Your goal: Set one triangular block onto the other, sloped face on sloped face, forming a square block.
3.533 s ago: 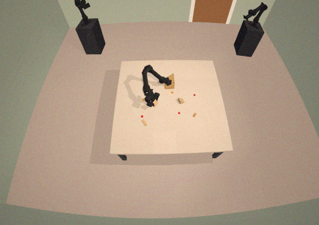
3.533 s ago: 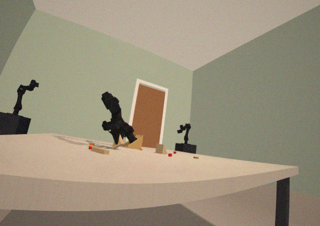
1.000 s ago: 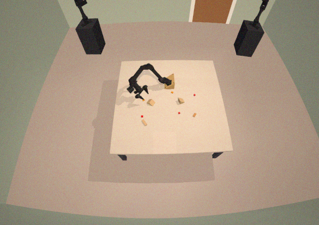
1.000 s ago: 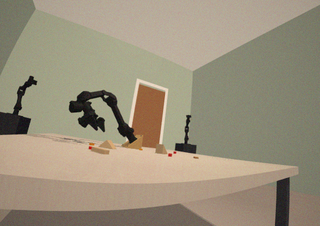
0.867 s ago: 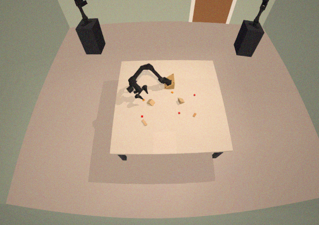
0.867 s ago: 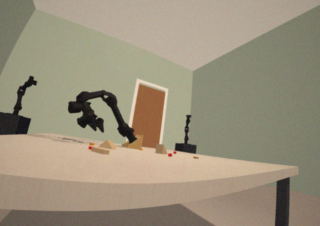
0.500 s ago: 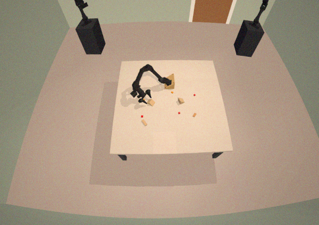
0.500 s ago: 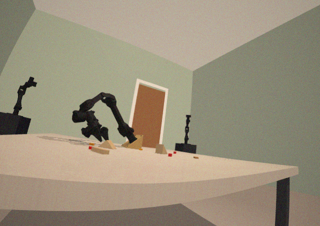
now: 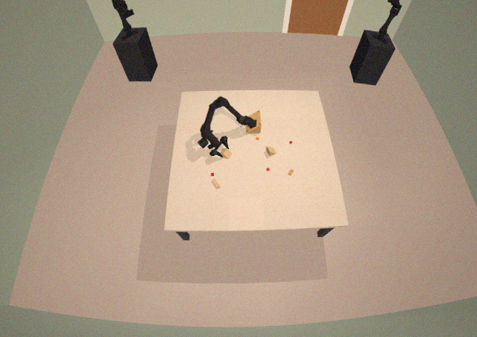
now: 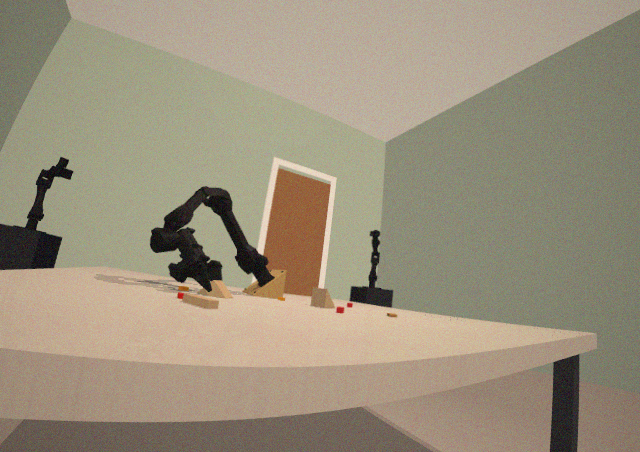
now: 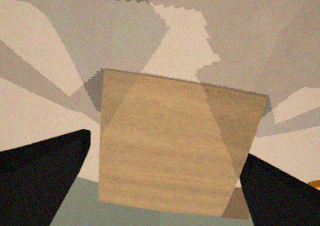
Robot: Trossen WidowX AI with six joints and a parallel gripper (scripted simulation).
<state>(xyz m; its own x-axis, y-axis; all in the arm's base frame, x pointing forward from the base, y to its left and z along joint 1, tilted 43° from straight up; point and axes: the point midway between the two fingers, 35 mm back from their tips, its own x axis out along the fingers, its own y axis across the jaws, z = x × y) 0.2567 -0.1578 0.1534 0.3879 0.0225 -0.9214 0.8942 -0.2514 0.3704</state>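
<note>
My gripper tip is 10 mm below the triangular block.
</note>
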